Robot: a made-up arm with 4 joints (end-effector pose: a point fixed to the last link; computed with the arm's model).
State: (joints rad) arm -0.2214 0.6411 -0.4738 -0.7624
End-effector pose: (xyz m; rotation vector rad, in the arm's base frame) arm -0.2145 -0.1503 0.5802 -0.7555 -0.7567 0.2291
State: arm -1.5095 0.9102 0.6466 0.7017
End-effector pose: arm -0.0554 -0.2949 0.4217 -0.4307 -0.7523 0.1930
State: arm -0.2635 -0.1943 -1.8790 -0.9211
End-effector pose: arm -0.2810 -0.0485 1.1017 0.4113 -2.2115 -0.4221
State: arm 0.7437 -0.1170 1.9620 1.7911
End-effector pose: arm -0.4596 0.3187 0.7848 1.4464 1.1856 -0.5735
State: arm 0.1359 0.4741 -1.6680 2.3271
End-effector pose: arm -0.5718 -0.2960 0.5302 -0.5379 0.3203 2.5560
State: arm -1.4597 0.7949 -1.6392 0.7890
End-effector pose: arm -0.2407 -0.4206 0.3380 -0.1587 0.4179 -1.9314
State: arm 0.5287 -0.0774 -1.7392 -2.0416
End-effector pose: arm -0.2868 0.2258 0.6145 -0.9348 -1.8199 1.3336
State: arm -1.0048 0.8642 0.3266 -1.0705
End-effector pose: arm -0.5149 -0.3052 0.4521 -0.2799 0.1715 1.2356
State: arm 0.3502 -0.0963 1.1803 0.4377
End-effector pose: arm -0.3939 -0.1257 1.0635 2.7321 1.4113 0.2110
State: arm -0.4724 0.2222 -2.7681 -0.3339
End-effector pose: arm -0.2416 -0.4168 1.0327 1.5123 -1.4733 -1.6045
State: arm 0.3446 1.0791 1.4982 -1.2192
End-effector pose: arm -0.6828 -0.3272 0.9946 -1.8553 1.7004 1.0202
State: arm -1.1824 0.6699 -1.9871 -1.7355
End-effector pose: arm -0.1456 -0.0595 0.8985 1.0922 -0.9387 -0.1067
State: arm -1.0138 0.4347 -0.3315 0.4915
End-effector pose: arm -0.0786 -0.4737 0.6327 -0.6401 -0.8517 -0.9538
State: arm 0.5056 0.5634 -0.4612 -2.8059
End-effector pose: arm -0.7405 -0.2220 0.5041 -0.8288 0.7183 1.2906
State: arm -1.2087 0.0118 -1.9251 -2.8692
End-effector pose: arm -0.3261 0.0489 0.7102 0.5240 -1.5049 1.0130
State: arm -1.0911 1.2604 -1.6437 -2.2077
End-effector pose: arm -0.4816 -0.0409 0.8936 1.3749 -0.3119 0.8333
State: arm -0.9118 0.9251 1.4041 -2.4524
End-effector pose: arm -0.4257 -0.5987 1.0264 -0.4058 2.3542 1.9823
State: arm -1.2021 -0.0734 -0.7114 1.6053
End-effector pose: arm -0.4671 -0.5993 0.5739 -0.7493 -0.6302 -2.8122
